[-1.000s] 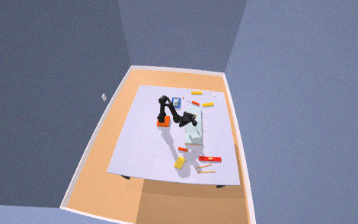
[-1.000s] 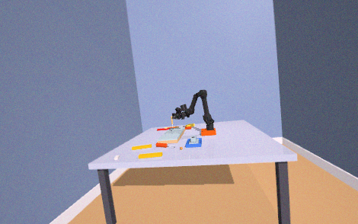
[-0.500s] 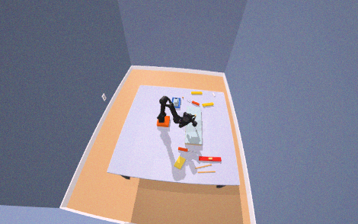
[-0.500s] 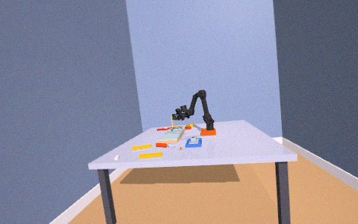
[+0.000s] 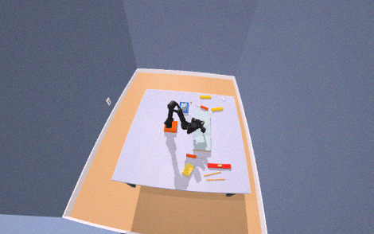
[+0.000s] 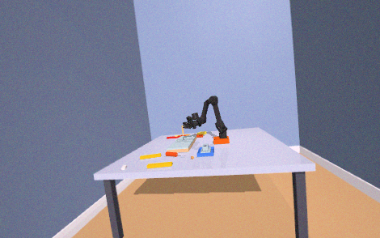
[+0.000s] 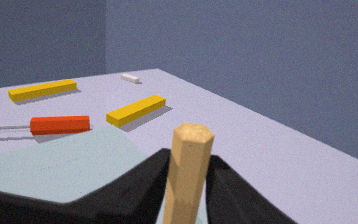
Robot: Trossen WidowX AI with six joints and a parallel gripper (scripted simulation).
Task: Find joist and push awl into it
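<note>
My gripper tip is 6 cm above the awl. The rest, counted from my gripper tip: blue tray 20 cm behind, 35 cm to the left, 16 cm below; red level 14 cm ahead, 42 cm to the right, 15 cm below; stud finder 20 cm behind, 36 cm to the left, 12 cm below.
</note>
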